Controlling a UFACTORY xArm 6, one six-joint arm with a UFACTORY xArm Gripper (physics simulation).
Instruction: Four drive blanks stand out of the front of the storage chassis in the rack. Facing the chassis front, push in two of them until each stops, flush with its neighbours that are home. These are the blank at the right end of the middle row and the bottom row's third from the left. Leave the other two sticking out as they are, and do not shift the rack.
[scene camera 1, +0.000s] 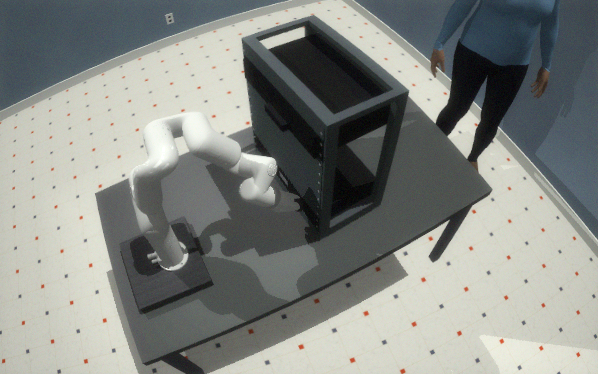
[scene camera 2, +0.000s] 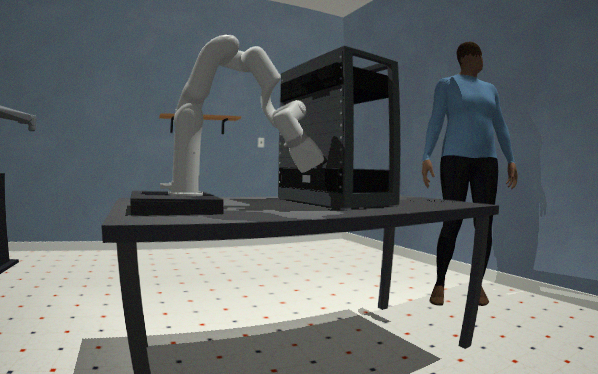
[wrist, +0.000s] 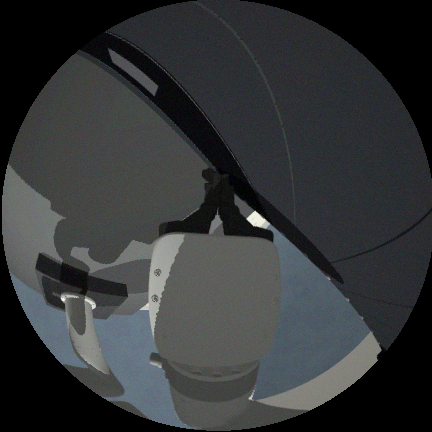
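Where they show: gripper, fingertip midpoint: (scene camera 1: 300, 207) (scene camera 2: 323, 180) (wrist: 219, 181); arm's base, origin of the base link: (scene camera 1: 172, 256) (scene camera 2: 185, 194) (wrist: 77, 300).
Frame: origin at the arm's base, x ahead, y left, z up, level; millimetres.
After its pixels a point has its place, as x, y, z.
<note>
The rack (scene camera 1: 328, 175) @(559, -112, 346) (scene camera 2: 348, 125) @(559, -112, 252) stands on the table, its front towards the arm. Its dark front face (wrist: 340, 125) fills the upper right of the wrist view. My gripper (wrist: 219, 181) @(510, -8, 49) is shut and empty; its fingertips overlap the lower edge of the black bottom strip (wrist: 187, 110) @(510, 78, 78), low at the rack front. I cannot tell whether they touch it. In both scene views the fingers are hidden or lost in shadow. A dark block (scene camera 1: 277, 116) @(470, 60, 467) sticks out of the upper front. The separate drive blanks and their rows cannot be made out.
The table (scene camera 1: 425, 165) @(1129, 36, -50) (scene camera 2: 300, 227) @(305, -305, -71) carries the rack and the arm's black base (scene camera 1: 167, 292) @(-58, -136, 0) (scene camera 2: 175, 206) @(-39, -155, -24). A pale label (scene camera 2: 306, 178) @(500, 132, 55) (wrist: 132, 72) is on the black bottom strip. A person (scene camera 1: 495, 40) (scene camera 2: 470, 125) stands behind the table, beyond the rack.
</note>
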